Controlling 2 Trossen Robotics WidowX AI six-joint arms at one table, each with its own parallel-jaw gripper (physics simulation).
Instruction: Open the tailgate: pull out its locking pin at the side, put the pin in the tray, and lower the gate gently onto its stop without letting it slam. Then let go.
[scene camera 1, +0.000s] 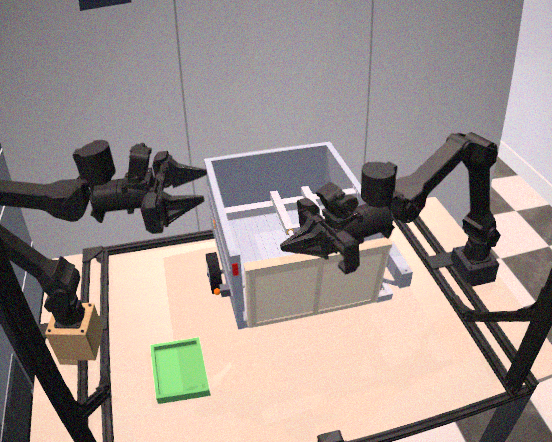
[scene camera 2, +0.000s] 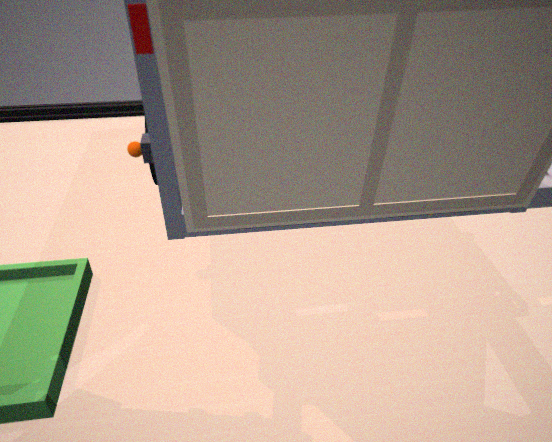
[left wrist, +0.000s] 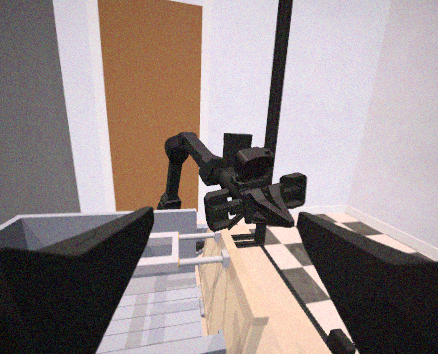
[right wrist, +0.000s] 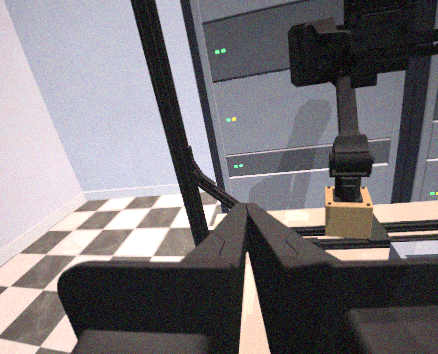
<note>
My left gripper (scene camera 1: 205, 184) is open, with nothing in its grasp. My right gripper (scene camera 1: 281, 247) is shut and holds nothing. Further things: a beige tailgate (scene camera 1: 286, 288) and a grey truck bed (scene camera 1: 253, 196).
My left gripper also shows in the left wrist view (left wrist: 226, 216) and in the right wrist view (right wrist: 418, 27). My right gripper also shows in the left wrist view (left wrist: 292, 224) and in the right wrist view (right wrist: 244, 211). The beige tailgate shows as well in the left wrist view (left wrist: 230, 301).
</note>
